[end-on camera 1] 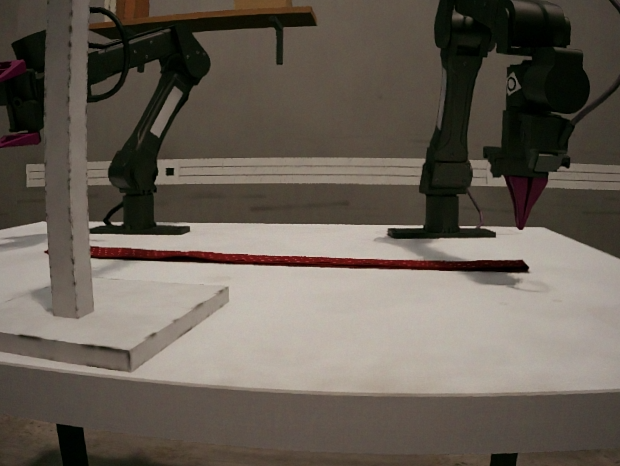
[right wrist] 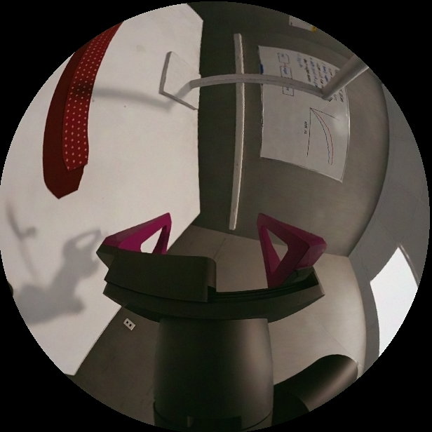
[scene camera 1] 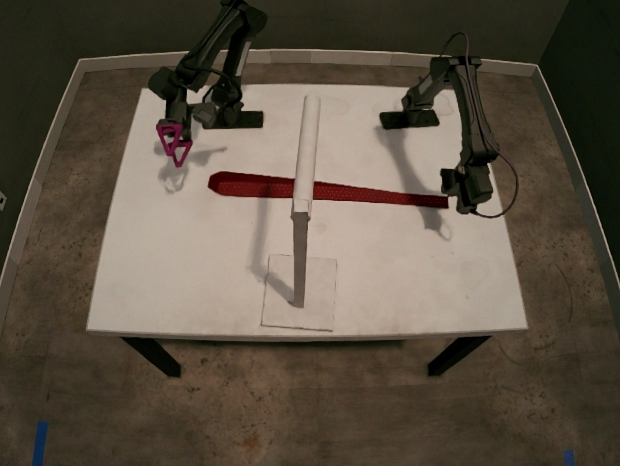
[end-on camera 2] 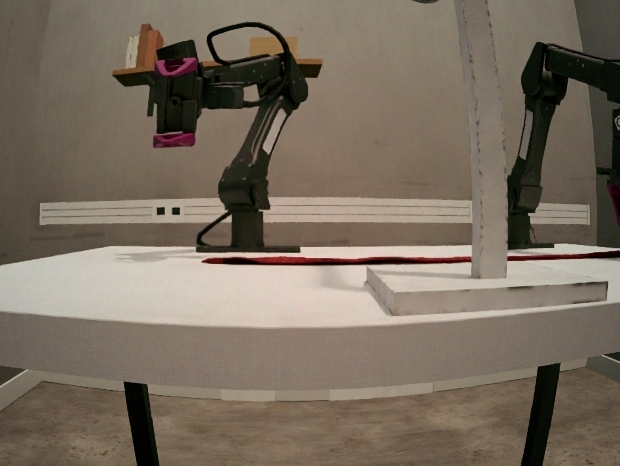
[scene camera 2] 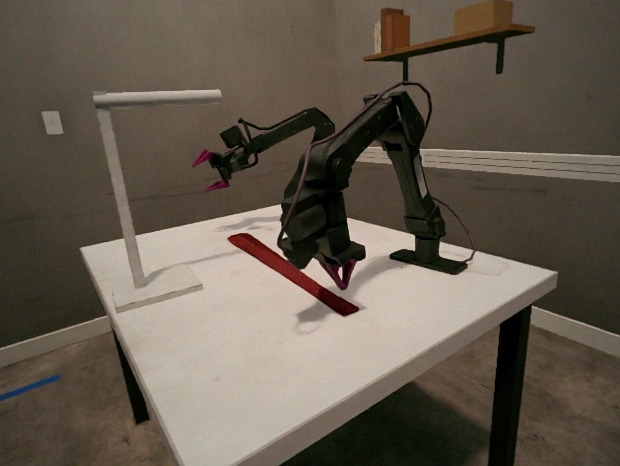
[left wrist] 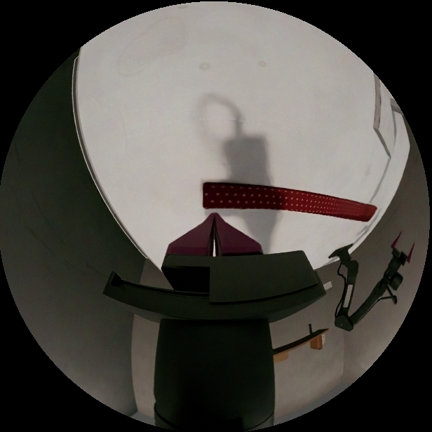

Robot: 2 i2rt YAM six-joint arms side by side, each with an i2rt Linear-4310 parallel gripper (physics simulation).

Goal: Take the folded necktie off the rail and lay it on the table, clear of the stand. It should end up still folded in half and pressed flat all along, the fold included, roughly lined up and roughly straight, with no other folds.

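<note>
The red necktie point(scene camera 1: 250, 185) point(scene camera 2: 280, 265) point(end-on camera 1: 300, 260) point(end-on camera 2: 300, 260) point(left wrist: 300, 200) point(right wrist: 76, 120) lies on the table, folded in half and roughly straight. Its fold end is at the right in scene camera 1; the loose ends are at the left, where the narrower dotted layer lies on the wider dark layer. The fold end looks low, slightly thick in end-on camera 1. My left gripper point(scene camera 2: 343, 287) point(end-on camera 1: 521, 228) point(left wrist: 213, 217) is shut and empty, raised above the table near the fold end. My right gripper point(scene camera 2: 199, 177) point(end-on camera 2: 174, 103) point(right wrist: 214, 217) is open and empty, high above the table.
The white stand's rail point(scene camera 1: 306, 150) point(scene camera 2: 160, 97) passes high above the necktie, with no necktie on it. Its post point(scene camera 1: 299, 260) point(scene camera 2: 120, 200) rises from a base point(scene camera 1: 320, 305) point(scene camera 2: 175, 283) point(end-on camera 1: 175, 305) near the table edge. The necktie lies apart from the base.
</note>
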